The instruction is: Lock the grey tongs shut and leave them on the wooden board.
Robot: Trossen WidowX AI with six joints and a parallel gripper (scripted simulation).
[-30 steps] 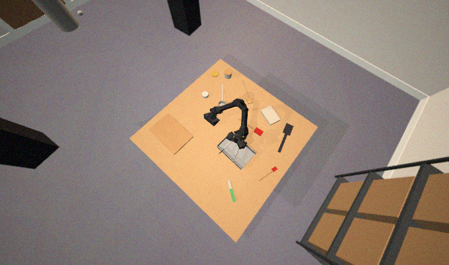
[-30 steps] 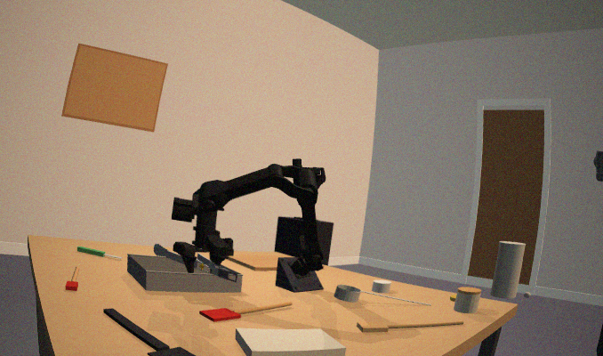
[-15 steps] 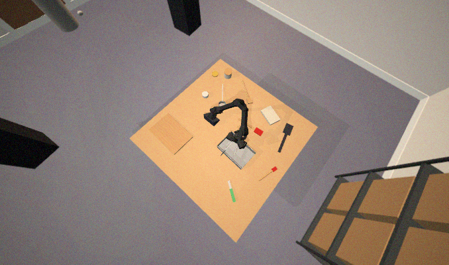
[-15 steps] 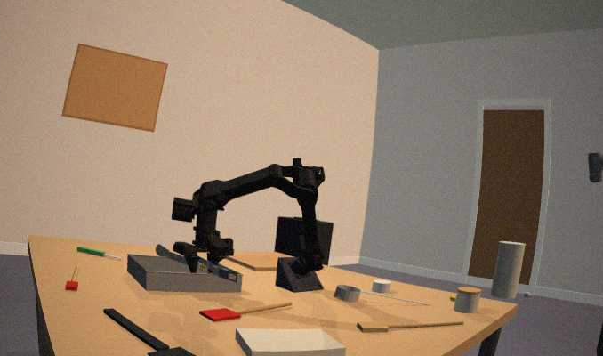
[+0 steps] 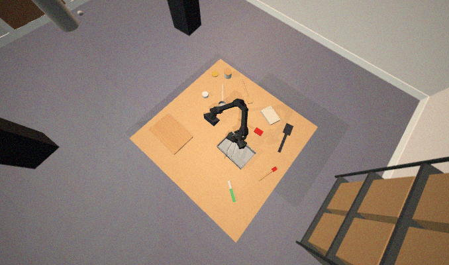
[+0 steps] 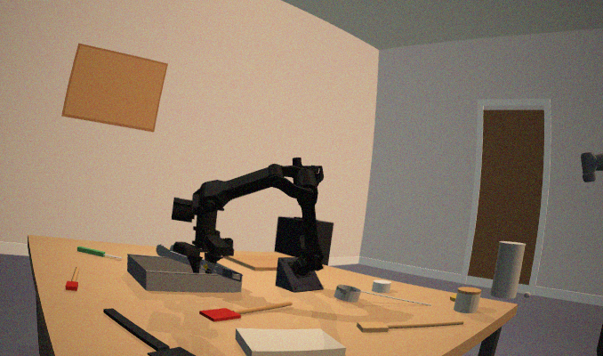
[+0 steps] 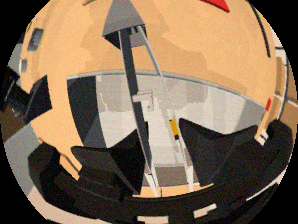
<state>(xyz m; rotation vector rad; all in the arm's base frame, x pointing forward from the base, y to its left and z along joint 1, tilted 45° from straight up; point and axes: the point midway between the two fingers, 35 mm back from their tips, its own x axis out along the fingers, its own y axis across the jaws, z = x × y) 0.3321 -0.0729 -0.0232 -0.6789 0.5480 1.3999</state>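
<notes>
My gripper tip is now 5 cm to the left of the grey roasting tin and 4 cm short of it. The rest, counted from my gripper tip: small red brush 40 cm ahead, 4 cm to the right, 2 cm below; then red spatula 23 cm to the left, 4 cm ahead, 2 cm below; then green-handled tool 36 cm to the right, 20 cm ahead, 2 cm below.
</notes>
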